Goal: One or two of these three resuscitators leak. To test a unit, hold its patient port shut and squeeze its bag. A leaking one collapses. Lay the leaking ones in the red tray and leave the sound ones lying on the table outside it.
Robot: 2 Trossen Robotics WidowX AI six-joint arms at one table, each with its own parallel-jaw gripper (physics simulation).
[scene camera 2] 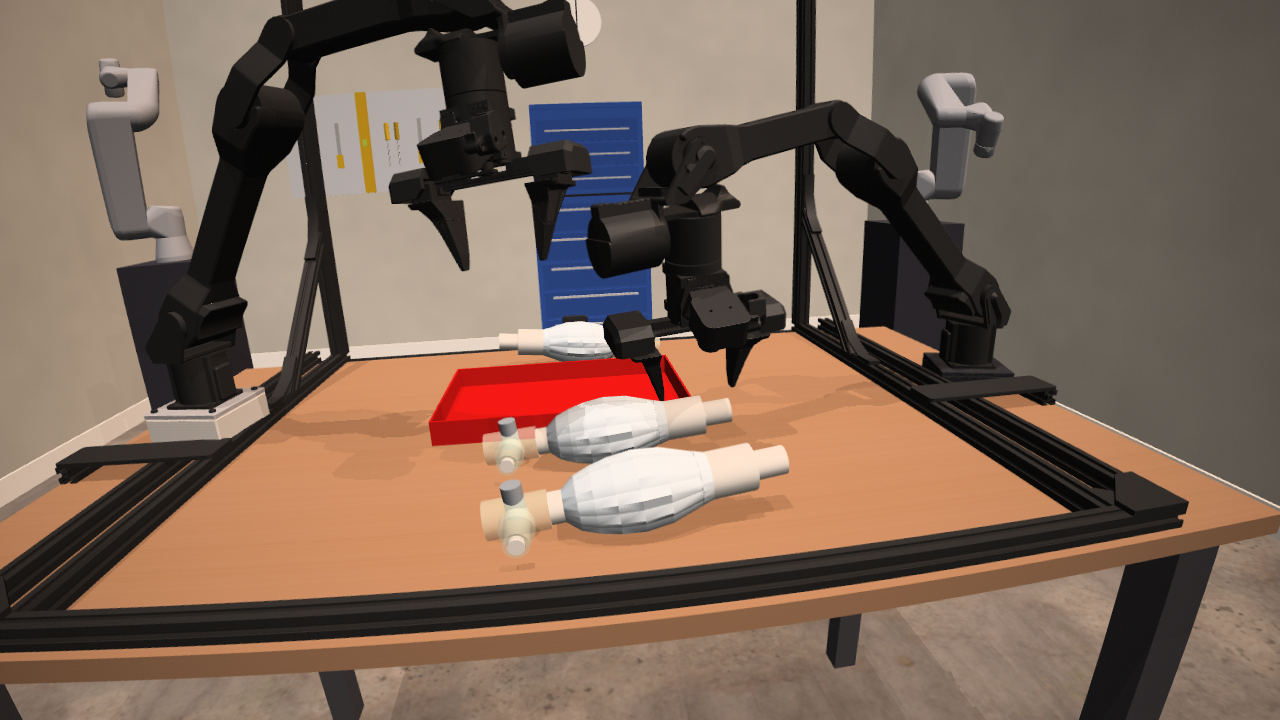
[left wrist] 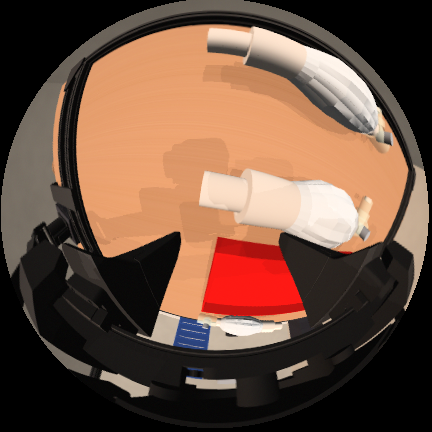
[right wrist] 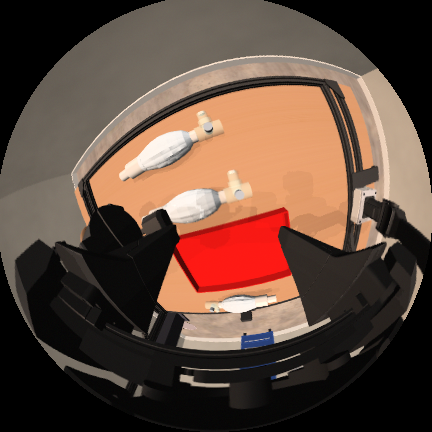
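Where they show: left gripper, fingertip midpoint: point(scene camera 2: 696, 393) point(left wrist: 231, 238); right gripper, fingertip midpoint: point(scene camera 2: 503, 265) point(right wrist: 229, 231); left arm's base, link origin: point(scene camera 2: 966, 362) point(left wrist: 64, 224); right arm's base, link origin: point(scene camera 2: 206, 400) point(right wrist: 367, 206).
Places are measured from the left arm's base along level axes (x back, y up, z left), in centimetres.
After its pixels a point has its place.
Observation:
The nearest resuscitator point(scene camera 2: 635, 489) @(z 45.9, x -40.1, y 2.3 cm) point(left wrist: 337, 90) point(right wrist: 167, 149) @(z 42.6, x -42.7, y 3.4 cm) lies on the table at the front in the scene view. A second resuscitator point(scene camera 2: 608, 428) @(z 33.3, x -45.3, y 2.1 cm) point(left wrist: 320, 210) @(z 30.4, x -42.0, y 3.4 cm) point(right wrist: 194, 205) @(z 31.4, x -47.7, y 3.7 cm) lies between it and the red tray point(scene camera 2: 435, 433) @(z 29.4, x -67.3, y -1.3 cm) point(left wrist: 250, 287) @(z 11.8, x -49.6, y -2.6 cm) point(right wrist: 230, 260) @(z 13.3, x -55.1, y -2.6 cm). The third resuscitator point(scene camera 2: 577, 341) @(z -1.7, x -58.7, y 1.8 cm) point(left wrist: 241, 325) @(z -2.2, x -57.4, y 1.7 cm) point(right wrist: 240, 304) @(z -2.2, x -59.5, y 2.9 cm) lies behind the tray, partly hidden by the left gripper in the scene view. No unit shows in the visible part of the tray. My left gripper point(scene camera 2: 698, 391) @(z 24.7, x -37.2, y 3.1 cm) point(left wrist: 231, 238) @(z 24.7, x -37.2, y 3.1 cm) is open and empty, above the tray's right end. My right gripper point(scene camera 2: 503, 265) @(z 34.0, x -54.6, y 18.7 cm) point(right wrist: 229, 231) @(z 34.0, x -54.6, y 18.7 cm) is open and empty, high above the tray.
A black rail frame point(scene camera 2: 572, 601) @(z 55.7, x -42.7, y -1.3 cm) runs around the wooden table point(scene camera 2: 358, 546) @(z 50.2, x -63.8, y -2.8 cm), with uprights at its back corners. A blue drawer cabinet point(scene camera 2: 586, 147) stands behind the table. In the scene view the two arms stand near each other over the tray.

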